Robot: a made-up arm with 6 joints. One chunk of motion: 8 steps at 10 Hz.
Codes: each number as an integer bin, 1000 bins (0 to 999) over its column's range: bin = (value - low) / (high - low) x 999, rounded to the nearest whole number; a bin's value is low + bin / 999 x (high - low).
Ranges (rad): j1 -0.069..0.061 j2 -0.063..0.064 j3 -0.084..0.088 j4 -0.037..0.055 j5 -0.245..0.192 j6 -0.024..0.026
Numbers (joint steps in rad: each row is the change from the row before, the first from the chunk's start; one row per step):
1: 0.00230 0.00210 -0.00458 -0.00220 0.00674 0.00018
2: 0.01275 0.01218 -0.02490 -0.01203 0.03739 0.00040
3: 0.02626 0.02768 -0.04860 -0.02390 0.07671 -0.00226
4: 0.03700 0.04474 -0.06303 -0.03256 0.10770 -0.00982
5: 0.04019 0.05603 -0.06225 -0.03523 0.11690 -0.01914
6: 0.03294 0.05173 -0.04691 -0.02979 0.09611 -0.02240
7: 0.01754 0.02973 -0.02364 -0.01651 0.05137 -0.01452
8: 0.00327 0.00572 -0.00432 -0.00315 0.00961 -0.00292
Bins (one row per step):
1: 548 512 461 378 575 483
2: 628 591 343 271 646 488
3: 732 713 206 142 735 434
4: 815 847 122 48 806 283
5: 839 936 126 19 827 97
6: 783 902 215 78 780 32
7: 665 729 351 222 678 189
8: 555 541 463 368 582 421

